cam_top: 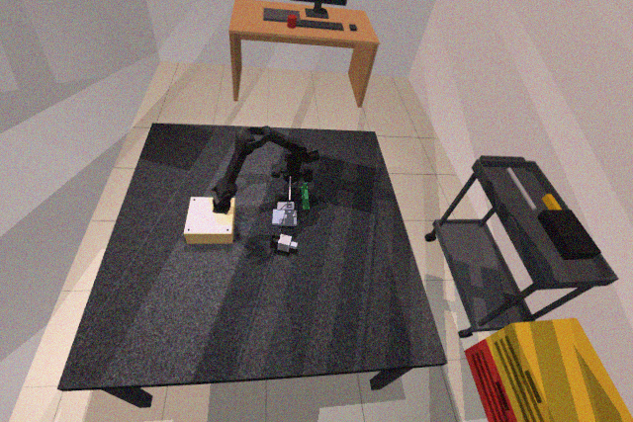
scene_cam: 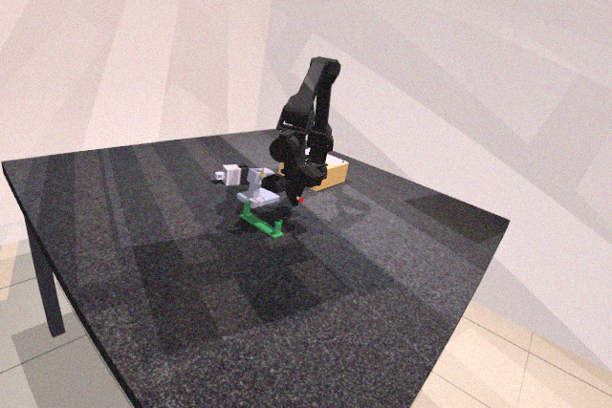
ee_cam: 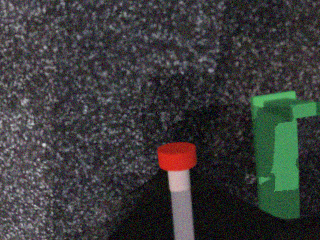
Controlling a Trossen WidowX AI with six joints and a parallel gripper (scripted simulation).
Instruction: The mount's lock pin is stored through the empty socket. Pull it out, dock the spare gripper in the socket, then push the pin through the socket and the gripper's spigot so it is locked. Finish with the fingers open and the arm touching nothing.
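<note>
The green cradle lies 8 cm ahead of my gripper tip, 3 cm to the right of it and 3 cm below it. Round my gripper tip: grey mount (17 cm to the right, 1 cm below, 1 cm ahead); then spare gripper (31 cm to the right, 3 cm below, 1 cm ahead).
</note>
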